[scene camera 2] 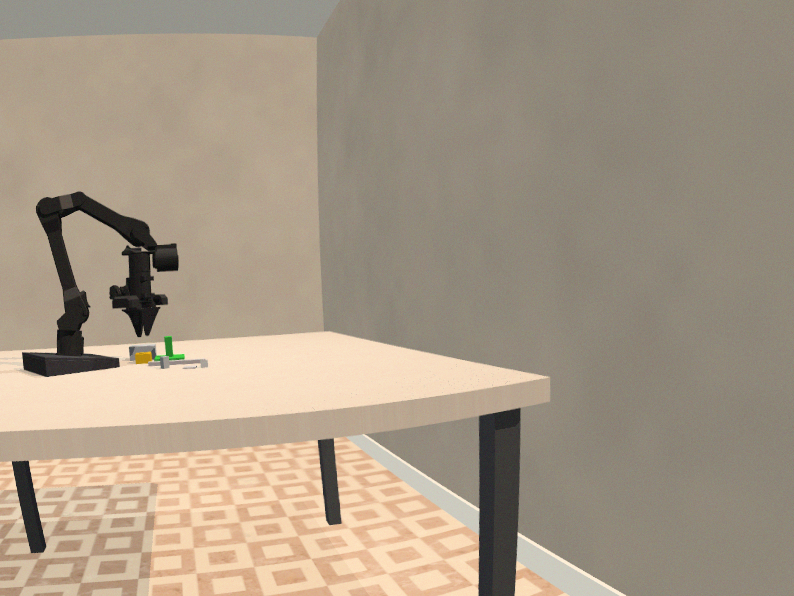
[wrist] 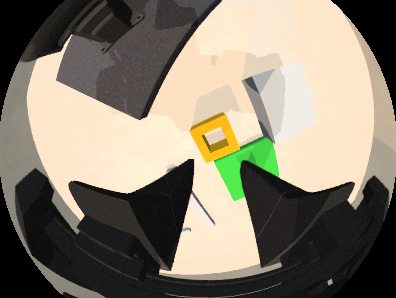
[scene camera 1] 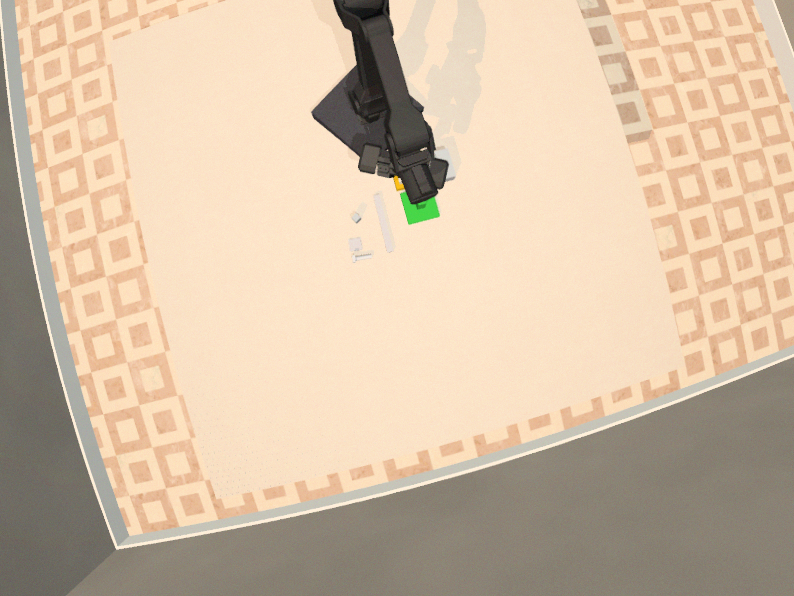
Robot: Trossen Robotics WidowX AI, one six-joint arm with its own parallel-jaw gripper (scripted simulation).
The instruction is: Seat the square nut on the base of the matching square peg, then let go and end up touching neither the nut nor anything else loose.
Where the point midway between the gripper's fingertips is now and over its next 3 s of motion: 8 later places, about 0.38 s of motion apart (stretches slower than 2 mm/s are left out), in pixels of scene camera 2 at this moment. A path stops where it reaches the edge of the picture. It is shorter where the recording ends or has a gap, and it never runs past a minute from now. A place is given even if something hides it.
My gripper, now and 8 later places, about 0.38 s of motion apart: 143, 336; 143, 336; 142, 337; 142, 338; 142, 338; 143, 341; 144, 348; 145, 354; 144, 359
